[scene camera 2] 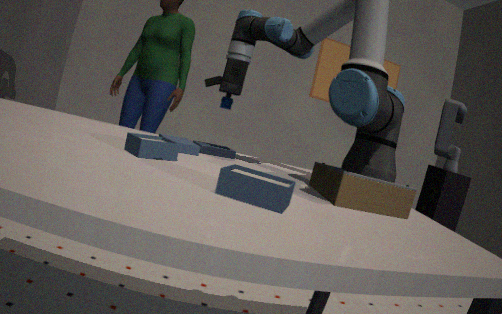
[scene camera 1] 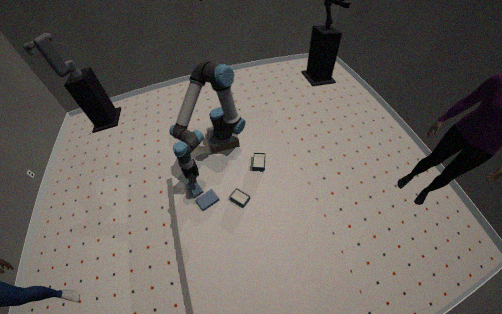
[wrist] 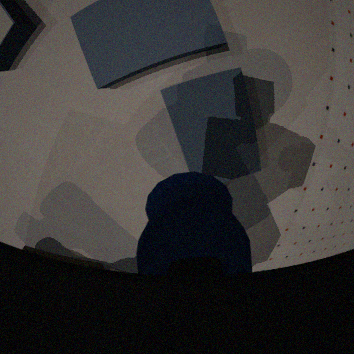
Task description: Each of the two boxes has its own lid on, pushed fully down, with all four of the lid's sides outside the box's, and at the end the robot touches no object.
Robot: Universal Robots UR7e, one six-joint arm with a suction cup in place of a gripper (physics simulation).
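Places are measured from the arm's base along level axes (x ahead, y left, z up), in centimetres.
Pixels of known places: end effector, tool point: (scene camera 2: 225, 108) (wrist: 189, 211); arm's base, origin of the base link: (scene camera 2: 368, 175) (scene camera 1: 223, 132).
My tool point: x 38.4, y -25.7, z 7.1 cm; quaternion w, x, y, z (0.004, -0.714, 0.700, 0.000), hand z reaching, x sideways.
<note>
Ahead of a thing's pixels: the offset from my tool point to its top centre.
A smaller box {dx -7.6, dy +45.4, dz -9.8 cm} (scene camera 1: 258, 162) (scene camera 2: 255, 190) stands nearest the arm's base, open at the top with a pale inside. A wider open box {dx +15.8, dy +25.5, dz -10.3 cm} (scene camera 1: 240, 197) (scene camera 2: 151, 147) stands turned farther out; its corner shows in the wrist view (wrist: 31, 31). The large blue-grey lid {dx +11.2, dy +4.3, dz -11.9 cm} (scene camera 1: 207, 199) (scene camera 2: 182, 145) (wrist: 150, 37) lies flat beside the wider box, its closed face up. The small lid {dx +0.4, dy -3.6, dz -12.2 cm} (scene camera 1: 196, 190) (scene camera 2: 216, 150) (wrist: 182, 120) lies flat beside the large lid, partly shadowed. My blue suction cup (scene camera 2: 226, 103) (wrist: 192, 215) hangs above the small lid, apart from it, with nothing on it.
The arm's base stands on a brown block (scene camera 1: 225, 144) (scene camera 2: 372, 195). Dark pedestals with other arms (scene camera 1: 92, 97) (scene camera 1: 322, 52) stand at the back. A person in green (scene camera 2: 165, 50) and a person in purple (scene camera 1: 480, 115) stand around the area.
</note>
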